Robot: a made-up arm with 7 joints.
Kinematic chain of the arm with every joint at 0, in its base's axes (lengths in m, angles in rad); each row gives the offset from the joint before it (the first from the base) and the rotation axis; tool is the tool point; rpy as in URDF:
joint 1: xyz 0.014 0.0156 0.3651 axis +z
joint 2: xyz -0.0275 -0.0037 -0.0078 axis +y
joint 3: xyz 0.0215 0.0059 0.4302 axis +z
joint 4: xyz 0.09 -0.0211 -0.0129 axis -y
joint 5: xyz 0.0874 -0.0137 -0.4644 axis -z
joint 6: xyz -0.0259 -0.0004 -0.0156 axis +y
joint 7: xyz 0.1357 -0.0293 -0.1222 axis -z
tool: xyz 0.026 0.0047 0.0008 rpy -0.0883 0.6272 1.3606
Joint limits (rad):
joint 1: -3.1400..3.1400
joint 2: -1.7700..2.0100
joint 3: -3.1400..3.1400
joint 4: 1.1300..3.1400
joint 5: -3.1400..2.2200
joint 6: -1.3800..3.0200
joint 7: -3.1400..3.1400
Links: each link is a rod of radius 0.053 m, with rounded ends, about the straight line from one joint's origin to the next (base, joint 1, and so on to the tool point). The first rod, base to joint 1, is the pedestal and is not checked.
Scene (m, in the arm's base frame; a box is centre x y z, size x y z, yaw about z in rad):
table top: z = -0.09
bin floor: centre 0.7 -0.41 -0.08 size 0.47 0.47 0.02 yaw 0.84
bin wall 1: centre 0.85 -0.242 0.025 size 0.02 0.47 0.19 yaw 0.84
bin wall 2: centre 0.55 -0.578 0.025 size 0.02 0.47 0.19 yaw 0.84
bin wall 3: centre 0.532 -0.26 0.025 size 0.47 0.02 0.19 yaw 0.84
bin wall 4: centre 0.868 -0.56 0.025 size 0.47 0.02 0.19 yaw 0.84
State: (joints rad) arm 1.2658 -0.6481 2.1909 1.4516 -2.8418 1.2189 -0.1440
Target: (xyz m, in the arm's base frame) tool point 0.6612 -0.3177 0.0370
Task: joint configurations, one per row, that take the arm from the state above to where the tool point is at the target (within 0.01 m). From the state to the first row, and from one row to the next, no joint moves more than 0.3 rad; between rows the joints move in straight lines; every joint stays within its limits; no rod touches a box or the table.
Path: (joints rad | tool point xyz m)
1: 1.5493 -0.5957 2.3789 1.3873 -2.8643 1.0797 -0.1364 | -0.5669 -0.6808 0.4261
2: 1.8329 -0.5432 2.5669 1.3230 -2.8867 0.9406 -0.1288 | -0.2207 -0.8239 0.3504
3: 2.1164 -0.4908 2.7550 1.2586 -2.9092 0.8014 -0.1212 | 0.1539 -0.8001 0.2978
4: 2.4000 -0.4383 2.9430 1.1943 -2.9317 0.6623 -0.1137 | 0.4712 -0.6149 0.2674
5: 2.6835 -0.3859 3.1310 1.1300 -2.9541 0.5231 -0.1061 | 0.6612 -0.3177 0.2552
6: 2.6897 -0.5599 3.1355 1.1300 -2.9353 0.7193 -0.1028 | 0.6703 -0.3213 0.1458
7: 2.6958 -0.7340 3.1400 1.1300 -2.9164 0.9155 -0.0996 | 0.6612 -0.3177 0.0370

